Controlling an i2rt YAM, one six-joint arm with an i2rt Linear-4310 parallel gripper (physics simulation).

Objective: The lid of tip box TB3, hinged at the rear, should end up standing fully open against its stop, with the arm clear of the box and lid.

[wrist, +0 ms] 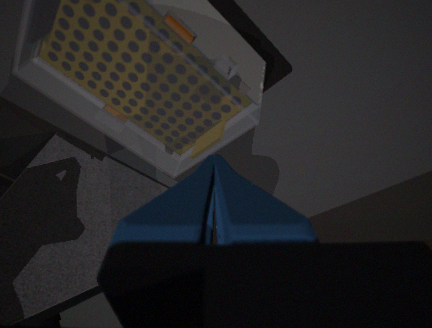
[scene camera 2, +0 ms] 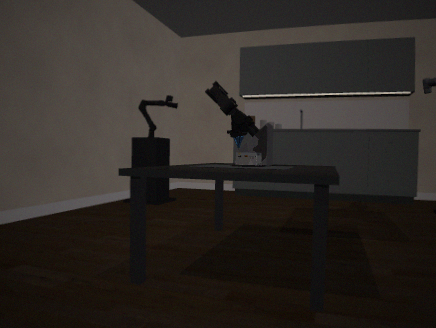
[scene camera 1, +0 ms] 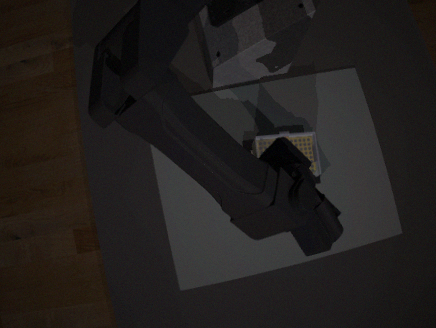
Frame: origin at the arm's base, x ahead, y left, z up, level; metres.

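Seen in the pictures: gripper, between the fingertips: point(wrist: 214, 165) point(scene camera 2: 238, 147); arm's base, origin of its link: point(wrist: 26, 318) point(scene camera 2: 257, 135).
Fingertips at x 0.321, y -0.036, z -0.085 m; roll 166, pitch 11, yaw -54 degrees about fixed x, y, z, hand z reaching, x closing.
Observation:
Pixels of each thing's top centre, then the offset from my fingertips to it. "spot": a spot on its surface instead. Level surfaces: height alone.
- Tip box TB3, centre of its top: point(wrist: 128, 96) point(scene camera 1: 288, 155) point(scene camera 2: 248, 152) 0.016 m back, 0.054 m left, 0.024 m down
- pale mat, height of its surface: 0.101 m down
- yellow perforated rack, centre of its top: point(wrist: 128, 97) point(scene camera 1: 288, 154) point(scene camera 2: 248, 152) 0.017 m back, 0.054 m left, 0.024 m down
- clear lid, a spot on its surface: point(wrist: 65, 82) spot: 0.033 m back, 0.088 m left, 0.024 m down
- table, height of its surface: 0.107 m down
Tip box TB3 point(scene camera 1: 313, 145) point(scene camera 2: 248, 159) point(wrist: 220, 47) sits on the pale mat point(scene camera 1: 215, 265), with a yellow perforated rack point(scene camera 1: 295, 141) point(wrist: 125, 60) inside. The clear lid point(wrist: 65, 82) appears to lie down over the rack in the wrist view; its exact angle is hard to tell in the dim light. My gripper point(scene camera 2: 239, 147) point(wrist: 214, 165) is shut and empty, its blue fingertips together. In the wrist view the tips are just beyond the box's near corner, and in scene camera 2 they are above the box. In scene camera 1 the arm hides the fingertips and part of the box.
A speckled grey plate point(scene camera 1: 242, 47) point(wrist: 107, 215) stands behind the box at the mat's rear edge. The arm point(scene camera 1: 200, 150) crosses over the mat from the upper left. Another arm point(scene camera 2: 150, 117) stands on a dark pedestal point(scene camera 2: 150, 165) beyond the table point(scene camera 2: 230, 173).

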